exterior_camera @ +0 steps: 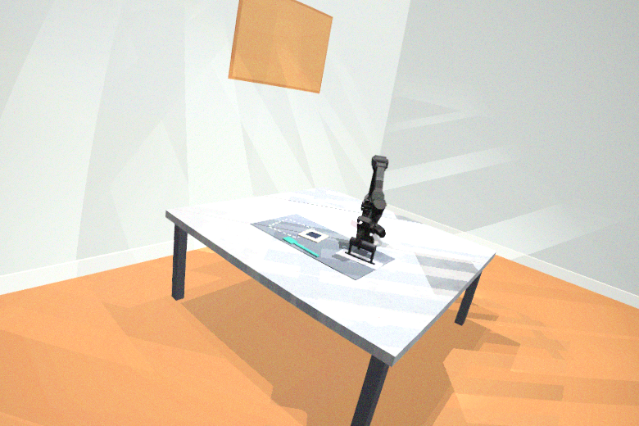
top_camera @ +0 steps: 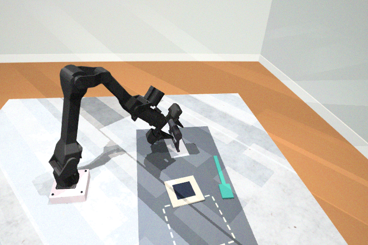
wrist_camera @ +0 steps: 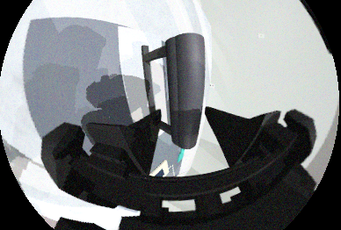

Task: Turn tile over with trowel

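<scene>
Now: the dark mat 20 cm to the right of my gripper tip, 8 cm below it and 1 cm ahead of it. Round my gripper tip: teal trowel: 22 cm to the right, 14 cm ahead, 6 cm below; tile: 26 cm to the right, 6 cm below.
</scene>
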